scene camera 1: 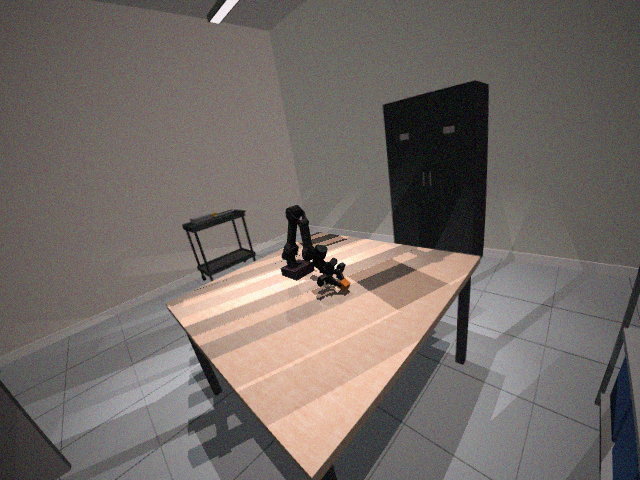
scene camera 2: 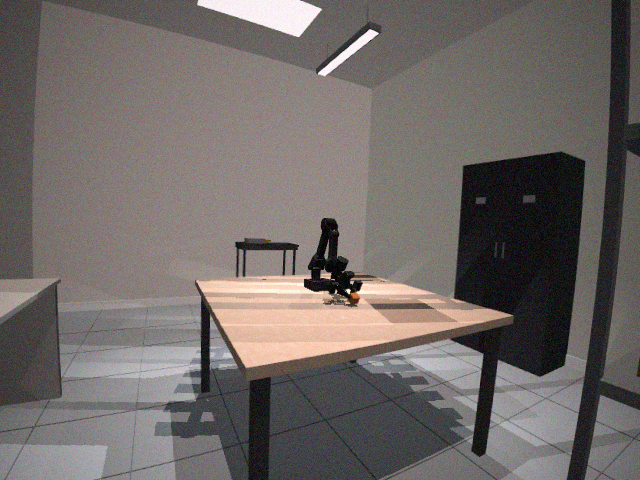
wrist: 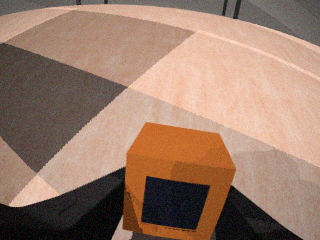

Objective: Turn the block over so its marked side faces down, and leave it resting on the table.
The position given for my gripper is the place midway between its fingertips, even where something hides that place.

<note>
My gripper (wrist: 175,184) holds a block (wrist: 175,176).
</note>
